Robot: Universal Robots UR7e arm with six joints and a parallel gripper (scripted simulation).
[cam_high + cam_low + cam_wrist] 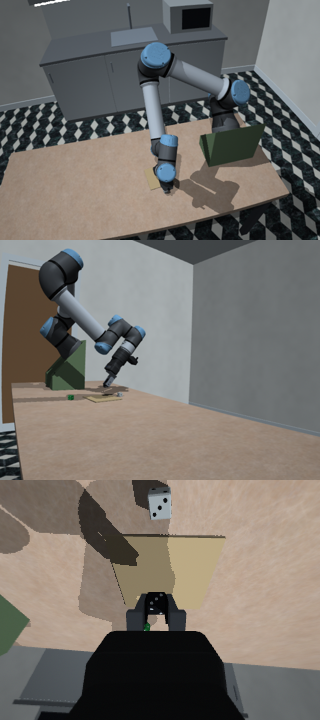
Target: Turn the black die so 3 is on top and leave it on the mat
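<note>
The tan mat lies 70 mm below my hand, 30 mm to the right of it and 10 mm ahead of it. The rest, counted from my hand: green die (180 mm to the right, 70 mm below, 30 mm behind); then white die (70 mm to the left, 70 mm below); then black die (10 mm to the right, 10 mm below).
</note>
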